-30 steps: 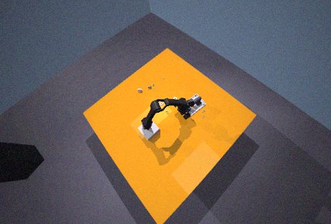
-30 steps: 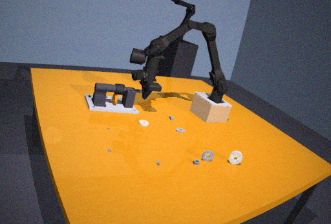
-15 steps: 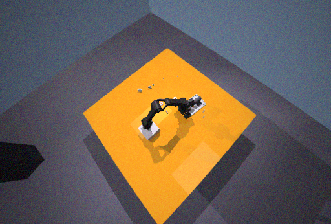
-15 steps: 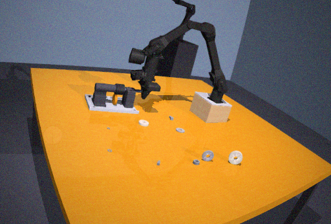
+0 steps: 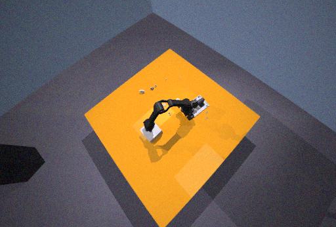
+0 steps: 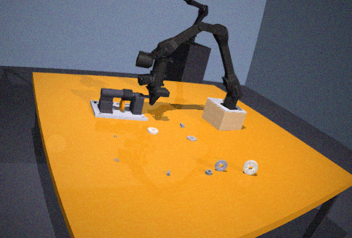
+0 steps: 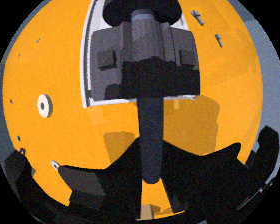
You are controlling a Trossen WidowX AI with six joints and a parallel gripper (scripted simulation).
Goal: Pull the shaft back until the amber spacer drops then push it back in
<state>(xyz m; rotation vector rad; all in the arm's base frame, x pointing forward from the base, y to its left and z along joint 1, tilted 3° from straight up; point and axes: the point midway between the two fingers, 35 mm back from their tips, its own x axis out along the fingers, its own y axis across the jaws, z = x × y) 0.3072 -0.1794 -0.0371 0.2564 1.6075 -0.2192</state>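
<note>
My gripper tip is 80 mm short of the dark shaft, 40 mm below it and 20 mm to the left of it. The rest, counted from my gripper tip: grey ring: 240 mm to the left, 40 mm below, 30 mm behind; amber spacer: 120 mm ahead, 40 mm to the right, 10 mm below; white ring: 150 mm to the left, 90 mm ahead, 40 mm below.
</note>
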